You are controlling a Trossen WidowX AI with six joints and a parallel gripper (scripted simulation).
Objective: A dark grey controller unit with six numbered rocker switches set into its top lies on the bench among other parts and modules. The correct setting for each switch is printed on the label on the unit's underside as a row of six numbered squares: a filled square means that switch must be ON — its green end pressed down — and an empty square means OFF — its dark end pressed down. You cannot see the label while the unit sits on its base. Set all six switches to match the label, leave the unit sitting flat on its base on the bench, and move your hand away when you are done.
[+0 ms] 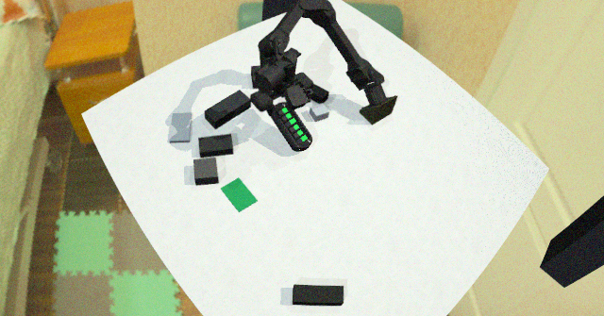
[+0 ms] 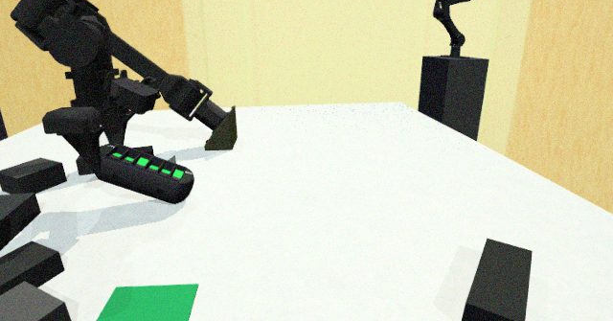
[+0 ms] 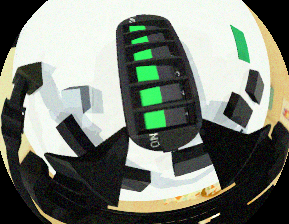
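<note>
My gripper tip is now 13 cm past the small grey cube, 6 cm above it and 5 cm to the right of it. From my gripper tip the other things lie so: green card (26 cm ahead, 10 cm to the left, 7 cm below); then light grey plate (23 cm ahead, 21 cm to the right, 7 cm below).
</note>
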